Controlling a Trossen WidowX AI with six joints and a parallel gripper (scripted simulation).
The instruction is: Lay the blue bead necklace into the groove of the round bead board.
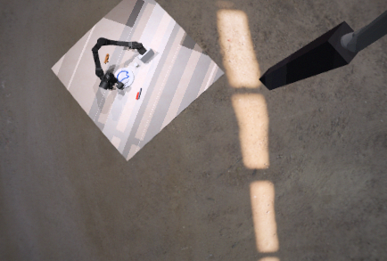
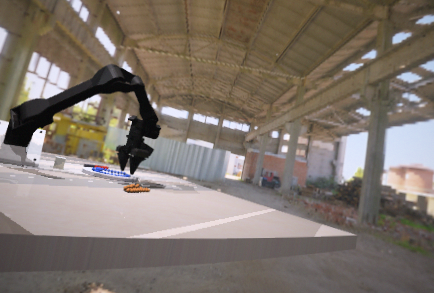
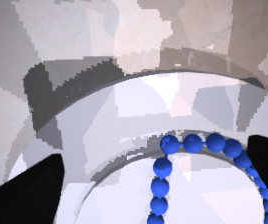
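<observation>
Right now the round white bead board is 6 cm behind my gripper tip, 1 cm to the right of it and 1 cm below it. Also, from my gripper tip: small white block 24 cm behind; red pen-like object 22 cm to the left, 5 cm behind, 1 cm below.
</observation>
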